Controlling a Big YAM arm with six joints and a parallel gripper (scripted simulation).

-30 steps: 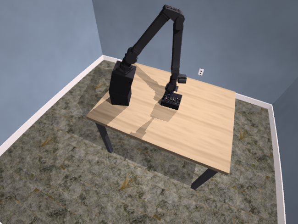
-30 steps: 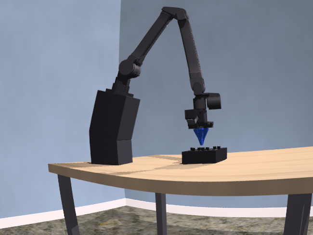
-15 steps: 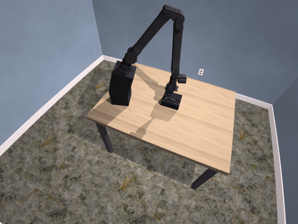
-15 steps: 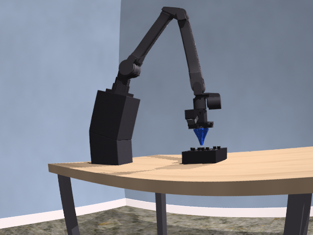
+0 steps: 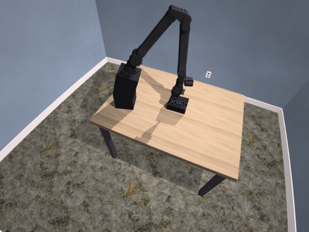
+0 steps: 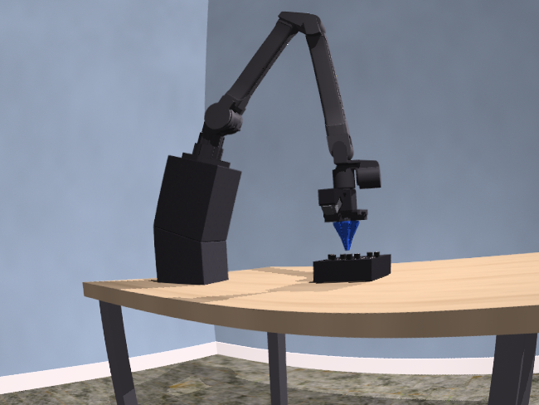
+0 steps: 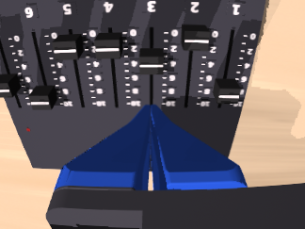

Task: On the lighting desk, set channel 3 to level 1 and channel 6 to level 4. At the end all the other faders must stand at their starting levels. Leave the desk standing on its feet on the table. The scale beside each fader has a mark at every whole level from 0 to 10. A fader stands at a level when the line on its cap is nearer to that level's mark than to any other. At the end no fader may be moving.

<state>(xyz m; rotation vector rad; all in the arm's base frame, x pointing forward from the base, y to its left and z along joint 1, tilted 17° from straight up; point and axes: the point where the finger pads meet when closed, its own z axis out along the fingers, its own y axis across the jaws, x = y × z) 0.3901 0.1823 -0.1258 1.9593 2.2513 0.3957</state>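
Right now my hand is 30 mm to the left of the channel 3 fader cap and 20 mm above it. Also, from my hand: channel 4 fader cap: 30 mm to the right, 30 mm ahead, 20 mm below; then channel 2 fader cap: 40 mm to the right, 20 mm below, 20 mm behind; then channel 1 fader cap: 40 mm behind, 20 mm below, 10 mm to the right.
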